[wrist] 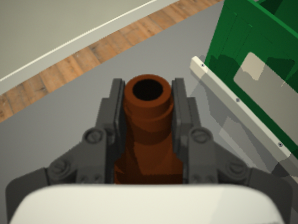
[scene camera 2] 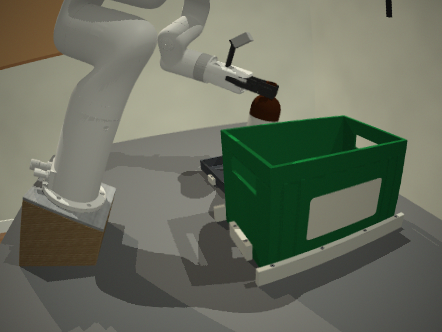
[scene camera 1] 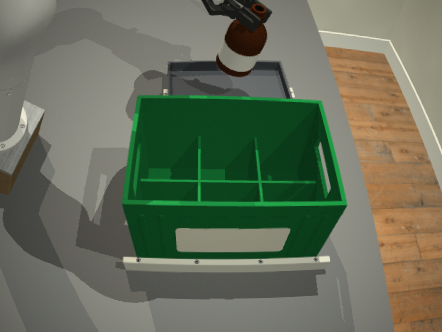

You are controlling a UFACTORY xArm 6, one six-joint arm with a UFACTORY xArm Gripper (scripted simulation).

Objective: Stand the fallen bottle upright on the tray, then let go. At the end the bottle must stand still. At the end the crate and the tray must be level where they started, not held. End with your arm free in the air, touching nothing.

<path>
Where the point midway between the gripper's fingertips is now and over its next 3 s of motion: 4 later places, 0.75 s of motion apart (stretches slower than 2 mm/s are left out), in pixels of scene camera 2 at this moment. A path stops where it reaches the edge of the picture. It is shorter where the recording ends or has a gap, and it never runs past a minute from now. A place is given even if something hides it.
My gripper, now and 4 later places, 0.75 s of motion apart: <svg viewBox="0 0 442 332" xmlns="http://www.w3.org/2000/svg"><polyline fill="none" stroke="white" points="276,92 276,91 276,93 276,100 277,110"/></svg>
</path>
